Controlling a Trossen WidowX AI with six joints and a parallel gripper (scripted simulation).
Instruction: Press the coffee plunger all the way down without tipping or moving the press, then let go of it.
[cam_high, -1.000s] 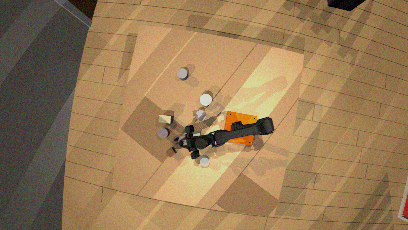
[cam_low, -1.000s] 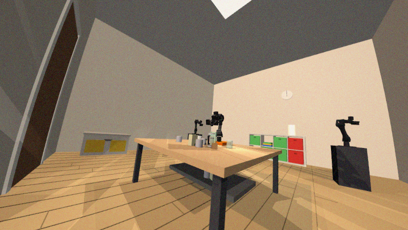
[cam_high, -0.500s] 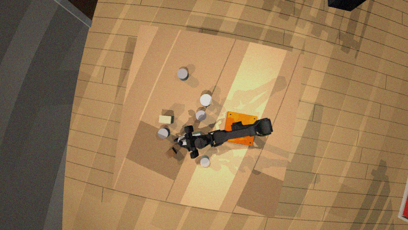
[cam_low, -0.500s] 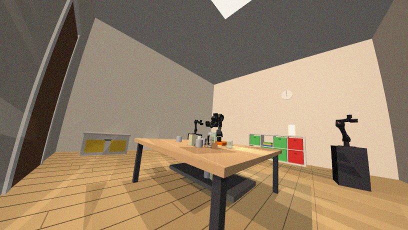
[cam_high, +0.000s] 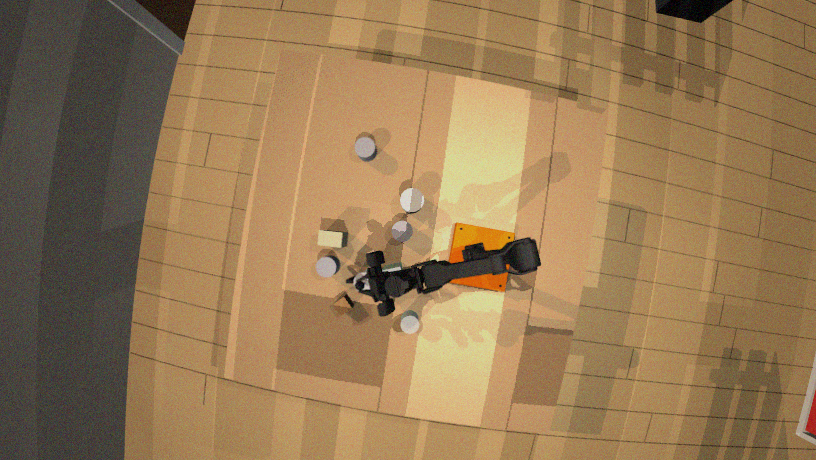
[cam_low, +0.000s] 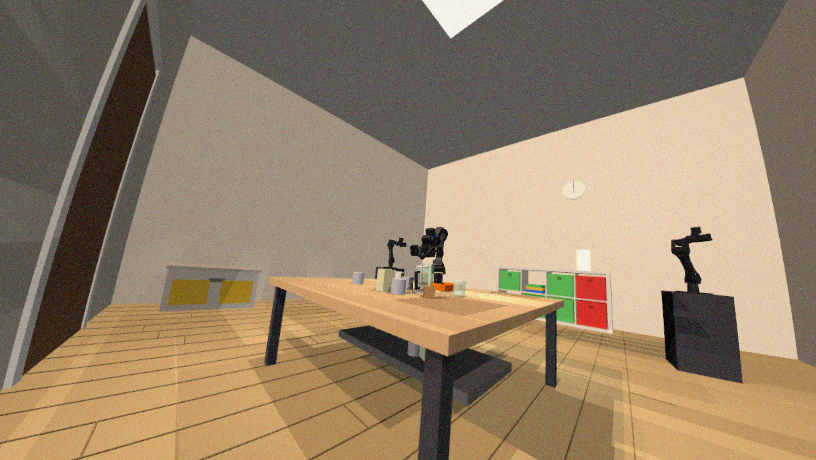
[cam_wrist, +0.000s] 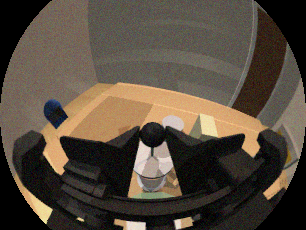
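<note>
My gripper tip is now 10 cm above the coffee press and 1 cm past it. The rest, counted from my gripper tip: brown cube 17 cm below, 10 cm to the left, 7 cm ahead; pale green box 11 cm below, 10 cm behind, 3 cm to the right.
</note>
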